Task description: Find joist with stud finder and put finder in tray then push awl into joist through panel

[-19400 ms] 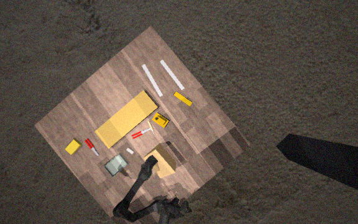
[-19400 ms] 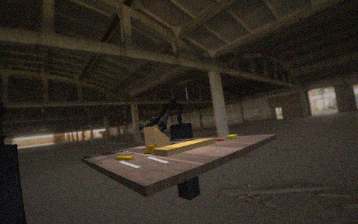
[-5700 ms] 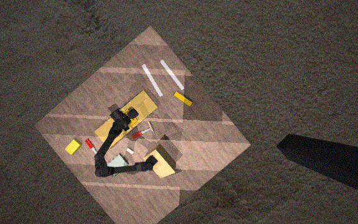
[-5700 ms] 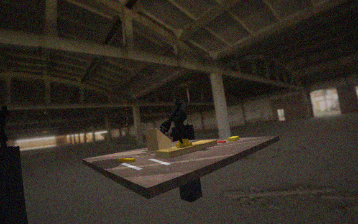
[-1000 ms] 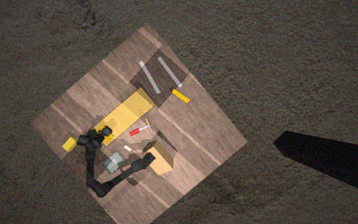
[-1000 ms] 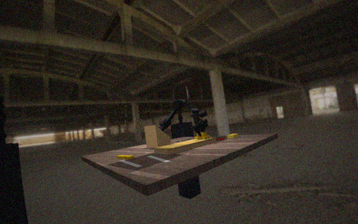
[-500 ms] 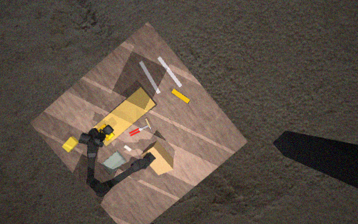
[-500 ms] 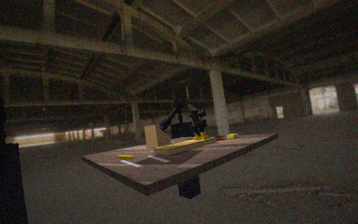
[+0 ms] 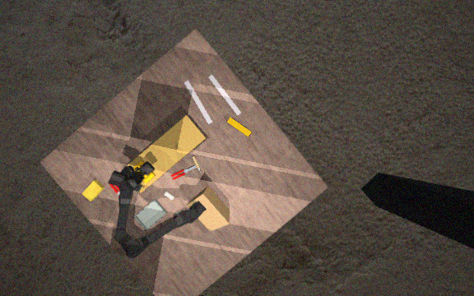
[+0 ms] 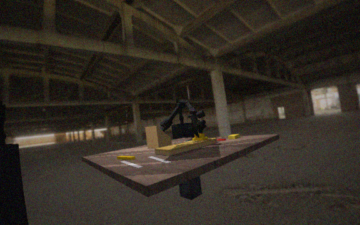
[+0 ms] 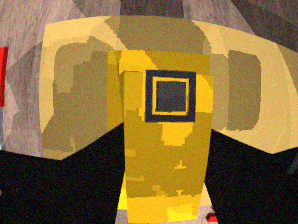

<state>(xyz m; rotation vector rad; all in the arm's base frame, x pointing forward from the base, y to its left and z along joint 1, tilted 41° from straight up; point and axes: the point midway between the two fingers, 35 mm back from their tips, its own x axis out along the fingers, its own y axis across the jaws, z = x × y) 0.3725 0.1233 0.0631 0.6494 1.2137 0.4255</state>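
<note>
Right now the grey-green tray is 220 mm behind my gripper tip, 170 mm to the left of it and 50 mm below it. Also, from my gripper tip: square indicator 30 mm above, 20 mm ahead; stud finder 20 mm above, 10 mm ahead; small white piece 210 mm behind, 60 mm below, 10 mm to the left.
</note>
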